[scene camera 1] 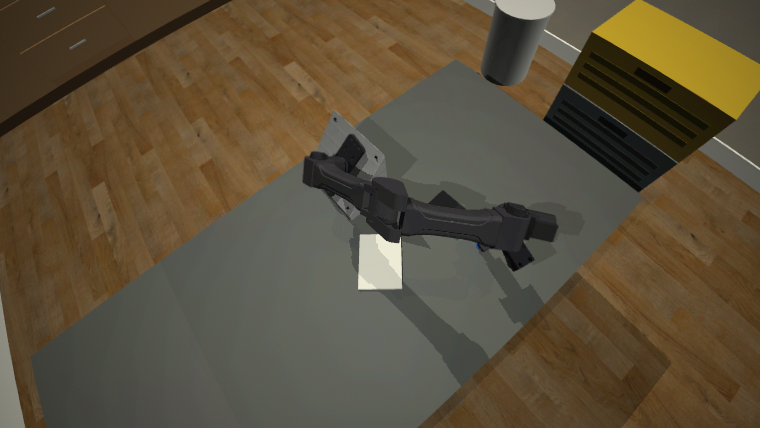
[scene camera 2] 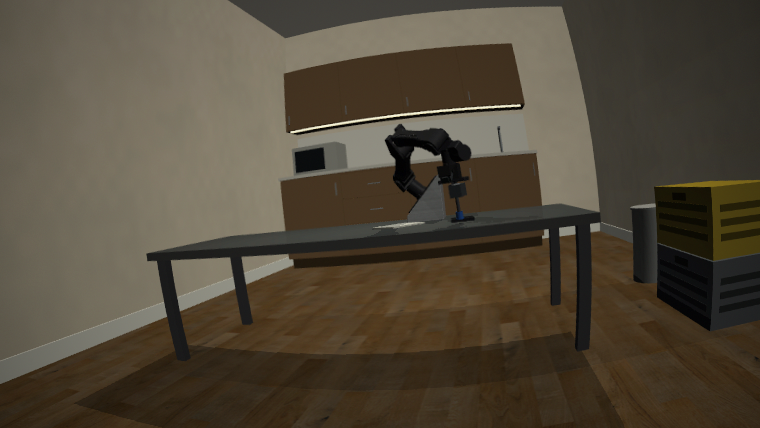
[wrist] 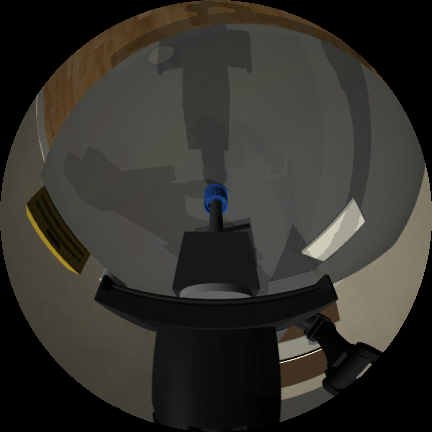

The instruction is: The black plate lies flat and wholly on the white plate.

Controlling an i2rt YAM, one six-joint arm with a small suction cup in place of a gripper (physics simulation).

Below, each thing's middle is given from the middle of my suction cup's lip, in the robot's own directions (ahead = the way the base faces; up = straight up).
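White plate (scene camera 1: 380, 267): my suction cup 26 cm to the left of it, 14 cm past it, 2 cm above it.
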